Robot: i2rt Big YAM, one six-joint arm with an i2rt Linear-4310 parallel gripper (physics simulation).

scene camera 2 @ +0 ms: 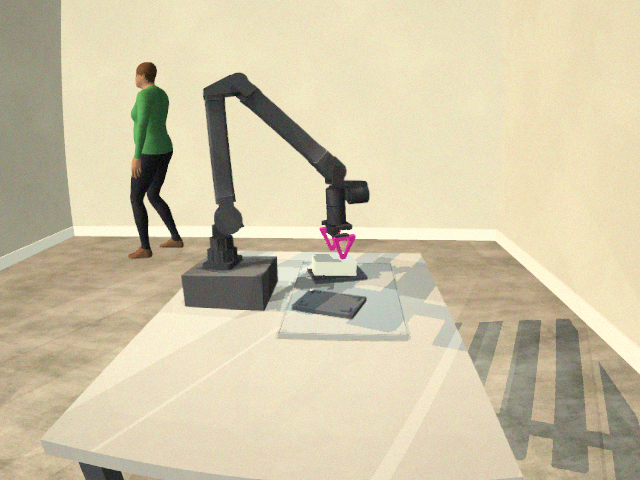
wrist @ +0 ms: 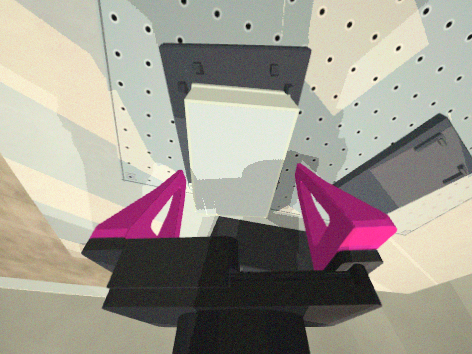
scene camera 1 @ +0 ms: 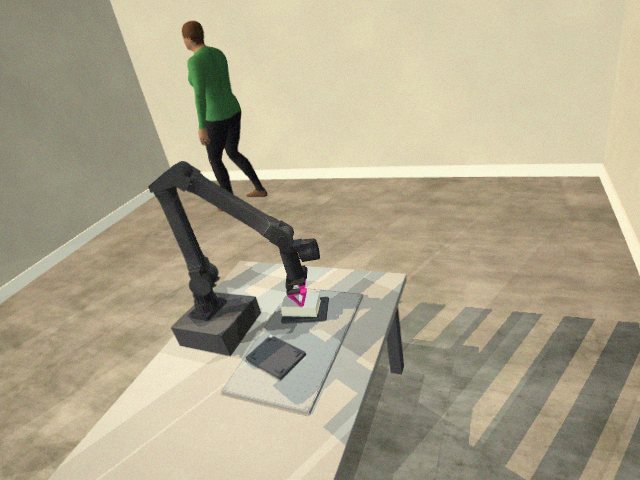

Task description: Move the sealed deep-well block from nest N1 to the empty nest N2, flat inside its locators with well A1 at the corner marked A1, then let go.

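Seen in the pictures: gripper, between the fingertips: [scene camera 2: 337, 254] [wrist: 239, 172] [scene camera 1: 302, 297]; arm's base, origin of its link: [scene camera 2: 223, 264] [scene camera 1: 209, 309].
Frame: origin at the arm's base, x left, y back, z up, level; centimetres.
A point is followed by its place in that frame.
Note:
The white block [scene camera 1: 300, 308] {x 10.8, y -32.4, z -2.2 cm} [scene camera 2: 334, 267] {x 10.4, y -31.0, z -3.1 cm} [wrist: 242, 135] {x 15.4, y -34.2, z -1.8 cm} sits on dark nest N1 [scene camera 1: 324, 310] {x 15.7, y -38.8, z -6.1 cm} [scene camera 2: 341, 279] {x 9.4, y -33.2, z -6.5 cm} [wrist: 235, 57] {x 17.5, y -38.3, z -6.1 cm}; the nest end with its small locators shows beyond the block in the wrist view. Nest N2 [scene camera 1: 276, 356] {x -8.5, y -32.4, z -6.1 cm} [scene camera 2: 329, 303] {x -9.6, y -31.6, z -6.1 cm} [wrist: 407, 167] {x -6.6, y -34.9, z -6.1 cm} is empty and turned at an angle to N1. My gripper [scene camera 1: 302, 298] {x 14.6, y -31.6, z -0.4 cm} [scene camera 2: 338, 253] {x 14.6, y -31.6, z -0.4 cm} [wrist: 239, 172] {x 14.6, y -31.6, z -0.4 cm} is open and empty. Its magenta fingers straddle the block's width, with a gap on each side in the wrist view. The tips are near or a little above the block's top; exact height is unclear. No A1 mark is readable.
Both nests are on a pale perforated board [scene camera 1: 248, 386] {x -21.0, y -29.1, z -7.3 cm} [scene camera 2: 382, 294] {x 0.5, y -45.4, z -7.3 cm} [wrist: 135, 45] {x 25.5, y -36.0, z -7.3 cm} on the table [scene camera 1: 170, 423] {x -39.5, y -12.1, z -8.6 cm} [scene camera 2: 258, 403] {x -51.0, y -23.3, z -8.6 cm}. The arm's dark base box [scene camera 1: 204, 335] {x -11.5, y -6.9, z -0.3 cm} [scene camera 2: 224, 290] {x -11.7, y -4.2, z -3.2 cm} stands left of the board. A person in green [scene camera 1: 211, 85] [scene camera 2: 150, 121] is on the floor behind.

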